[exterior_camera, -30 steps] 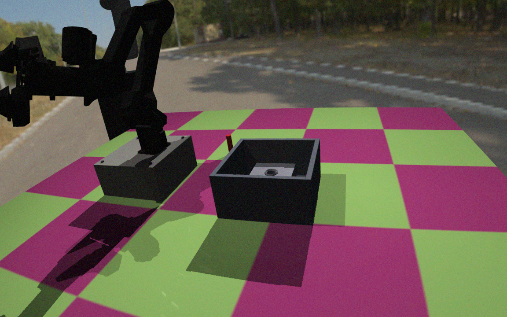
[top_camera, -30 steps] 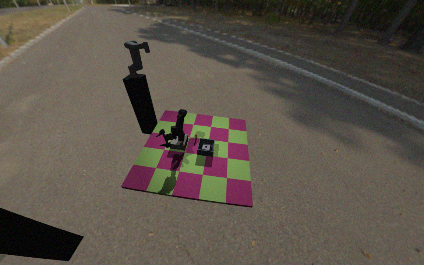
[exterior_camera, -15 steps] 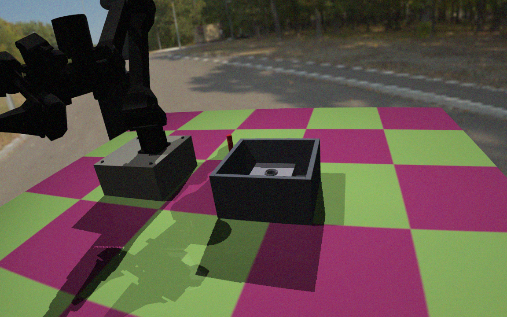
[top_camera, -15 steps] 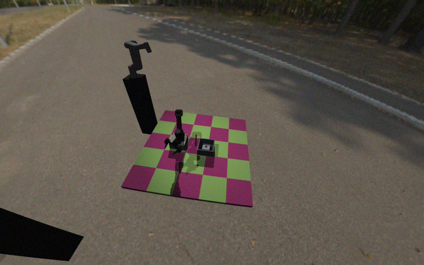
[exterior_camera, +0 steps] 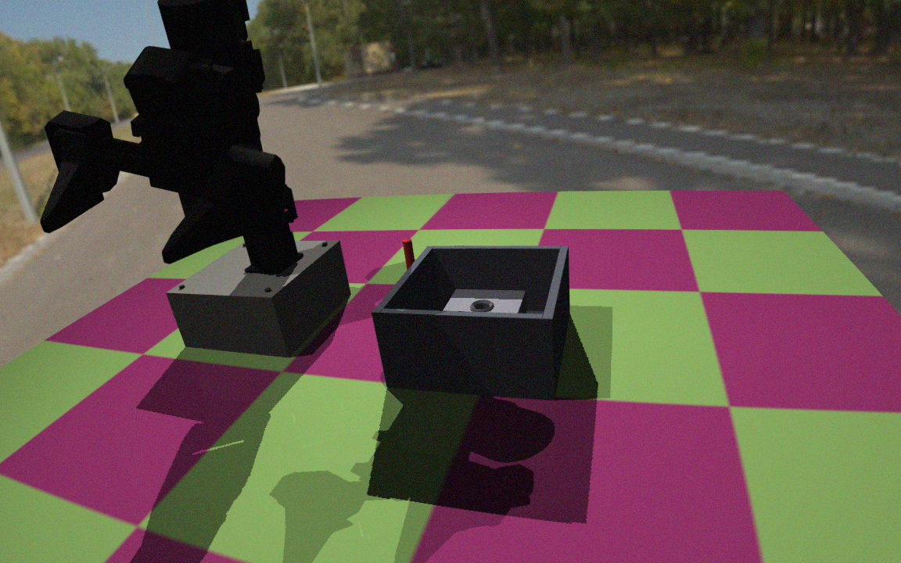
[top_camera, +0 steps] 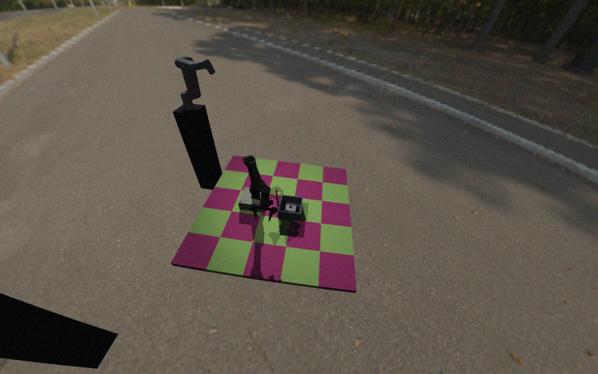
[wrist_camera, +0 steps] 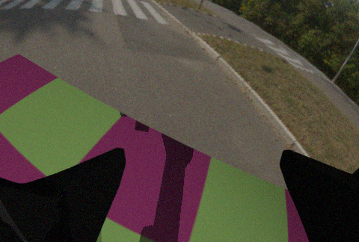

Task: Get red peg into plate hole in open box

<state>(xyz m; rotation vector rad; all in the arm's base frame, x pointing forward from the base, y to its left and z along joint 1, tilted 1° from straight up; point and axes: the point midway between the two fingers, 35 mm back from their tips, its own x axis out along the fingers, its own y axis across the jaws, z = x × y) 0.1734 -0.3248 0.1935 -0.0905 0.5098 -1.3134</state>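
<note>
My gripper tip is now 480 mm to the right of the red peg, 230 mm above it and 20 mm past it. Round my gripper tip: grey plate 330 mm to the left, 220 mm below, 140 mm ahead; dark grey box 330 mm to the left, 240 mm below, 140 mm ahead.
</note>
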